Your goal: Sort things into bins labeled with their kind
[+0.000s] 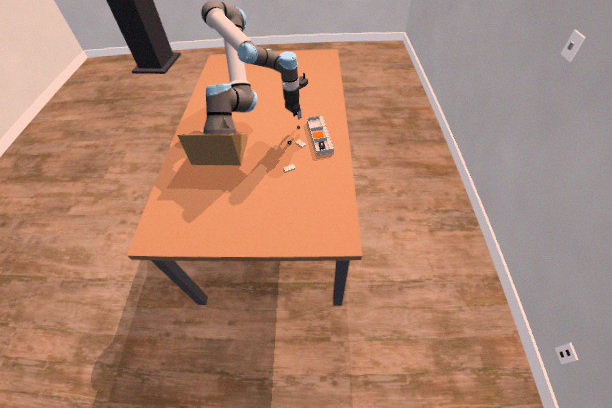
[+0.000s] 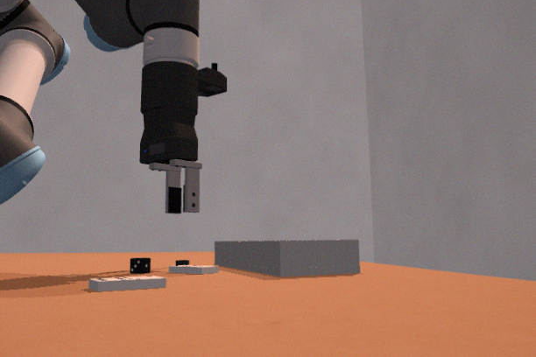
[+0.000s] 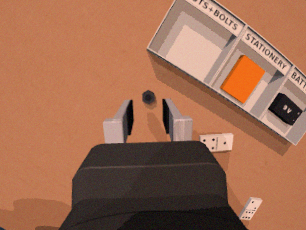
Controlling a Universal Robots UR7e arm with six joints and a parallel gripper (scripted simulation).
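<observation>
The small black piece lies 8 cm below my hand. Round my hand: grey bin tray (12 cm ahead, 7 cm below, 6 cm to the right); then orange domino (11 cm ahead, 8 cm below, 6 cm to the right); then black die (12 cm to the right, 8 cm below, 2 cm behind).
</observation>
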